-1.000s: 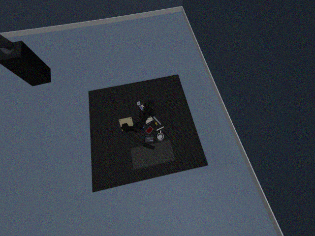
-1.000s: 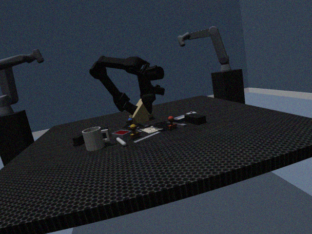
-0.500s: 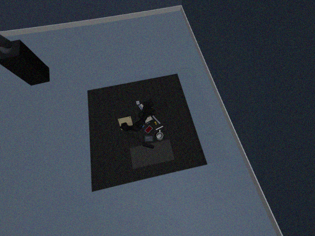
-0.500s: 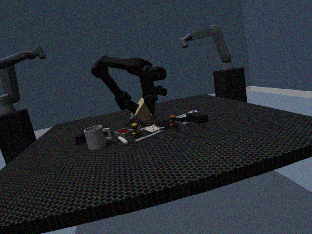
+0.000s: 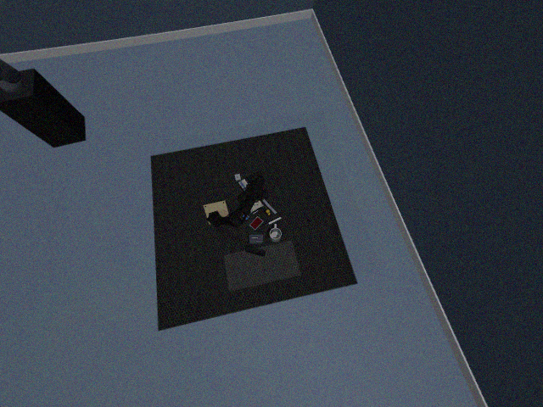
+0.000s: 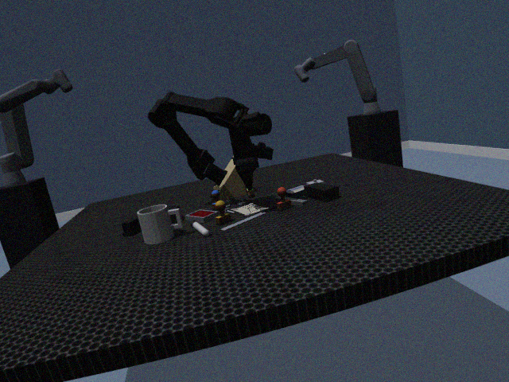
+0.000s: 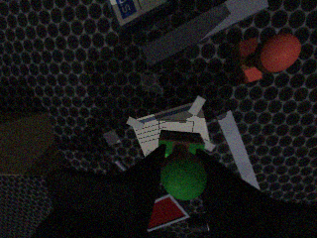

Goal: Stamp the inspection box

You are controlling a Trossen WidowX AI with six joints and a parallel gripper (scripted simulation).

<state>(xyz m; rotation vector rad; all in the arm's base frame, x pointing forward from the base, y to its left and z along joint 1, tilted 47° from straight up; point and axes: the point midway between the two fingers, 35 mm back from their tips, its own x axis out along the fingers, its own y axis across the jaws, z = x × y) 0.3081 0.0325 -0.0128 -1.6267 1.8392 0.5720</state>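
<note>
My gripper tip is 1 cm past the white card, 1 cm to the left of it and 7 cm above it. The rest, counted from my gripper tip: red-knobbed stamp (7 cm ahead, 7 cm to the left, 4 cm below); then ruler strip (9 cm ahead, 5 cm to the right, 6 cm below); then green-knobbed stamp (right at my gripper tip).
</note>
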